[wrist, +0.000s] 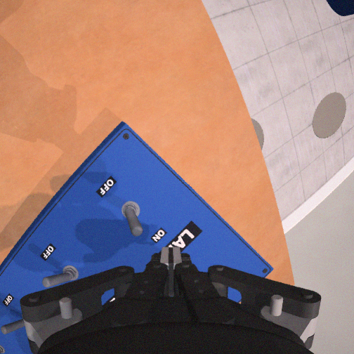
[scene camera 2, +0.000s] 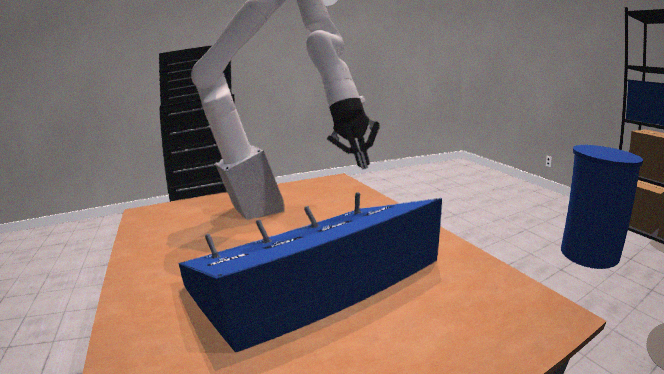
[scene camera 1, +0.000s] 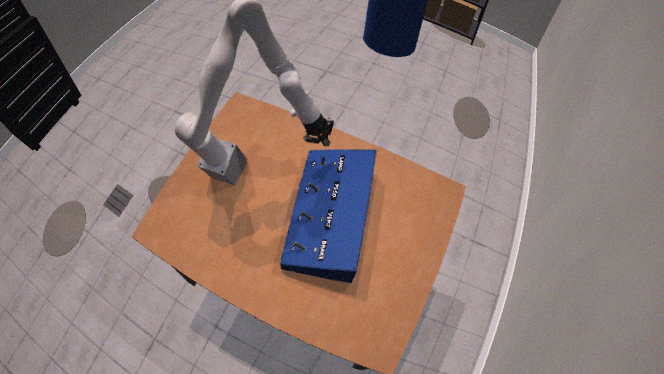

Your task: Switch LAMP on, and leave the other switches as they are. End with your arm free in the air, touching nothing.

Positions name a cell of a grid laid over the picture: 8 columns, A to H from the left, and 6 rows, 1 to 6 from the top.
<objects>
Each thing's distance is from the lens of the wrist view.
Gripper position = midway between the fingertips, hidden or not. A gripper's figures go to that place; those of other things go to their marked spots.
my gripper (wrist: D5): 0.17 m
blue switch box (wrist: B4): 0.28 m
</objects>
